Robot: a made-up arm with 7 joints.
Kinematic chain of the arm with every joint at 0, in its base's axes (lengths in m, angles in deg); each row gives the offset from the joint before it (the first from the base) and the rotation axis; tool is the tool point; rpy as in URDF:
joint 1: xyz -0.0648 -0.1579 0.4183 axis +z
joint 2: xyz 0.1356 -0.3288 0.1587 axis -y
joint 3: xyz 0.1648 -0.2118 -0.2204 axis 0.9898 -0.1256 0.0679
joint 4: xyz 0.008 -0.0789 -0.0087 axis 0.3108 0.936 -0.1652
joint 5: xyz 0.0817 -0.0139 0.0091 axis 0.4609 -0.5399 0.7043
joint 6: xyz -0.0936 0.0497 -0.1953 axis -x
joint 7: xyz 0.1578 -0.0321 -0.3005 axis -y
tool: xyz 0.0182 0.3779 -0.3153 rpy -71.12 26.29 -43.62
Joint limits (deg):
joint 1: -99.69..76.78
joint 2: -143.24..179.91
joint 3: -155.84..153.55
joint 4: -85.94..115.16
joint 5: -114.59..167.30
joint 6: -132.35..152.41
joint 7: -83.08..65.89
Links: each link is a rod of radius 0.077 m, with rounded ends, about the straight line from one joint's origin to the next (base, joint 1, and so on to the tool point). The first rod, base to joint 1, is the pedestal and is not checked.
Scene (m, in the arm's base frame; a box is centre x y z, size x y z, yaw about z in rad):
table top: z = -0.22
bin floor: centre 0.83 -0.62 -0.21 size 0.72 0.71 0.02 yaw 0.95
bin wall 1: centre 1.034 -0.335 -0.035 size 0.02 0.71 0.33 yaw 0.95
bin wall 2: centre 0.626 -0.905 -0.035 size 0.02 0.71 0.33 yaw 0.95
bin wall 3: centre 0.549 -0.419 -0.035 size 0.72 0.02 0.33 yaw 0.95
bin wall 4: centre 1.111 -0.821 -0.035 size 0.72 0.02 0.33 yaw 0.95
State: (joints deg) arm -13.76 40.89 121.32 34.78 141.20 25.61 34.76
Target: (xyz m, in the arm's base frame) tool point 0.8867 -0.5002 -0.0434
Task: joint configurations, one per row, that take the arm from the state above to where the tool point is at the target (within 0.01 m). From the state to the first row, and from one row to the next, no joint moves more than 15 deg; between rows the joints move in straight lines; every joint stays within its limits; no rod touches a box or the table.
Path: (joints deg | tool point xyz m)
1: 0.39 48.04 129.35 41.12 131.72 16.17 45.14 | 0.0543 -1.3852 0.5242
2: 14.54 55.19 137.38 47.46 122.24 6.72 55.51 | 0.5134 -1.2954 0.4958
3: 28.70 62.34 145.41 53.80 112.76 -2.72 65.89 | 0.9172 -1.0171 0.5351
4: 31.80 60.83 147.44 50.74 126.39 -1.46 62.53 | 0.9970 -0.8972 0.3786
5: 34.91 59.32 149.48 47.68 140.03 -0.20 59.16 | 1.0182 -0.7615 0.2216
6: 38.01 57.81 151.51 44.62 153.66 1.06 55.80 | 0.9797 -0.6248 0.0770
7: 41.12 56.30 153.55 41.55 167.30 2.32 52.43 | 0.8867 -0.5002 -0.0434

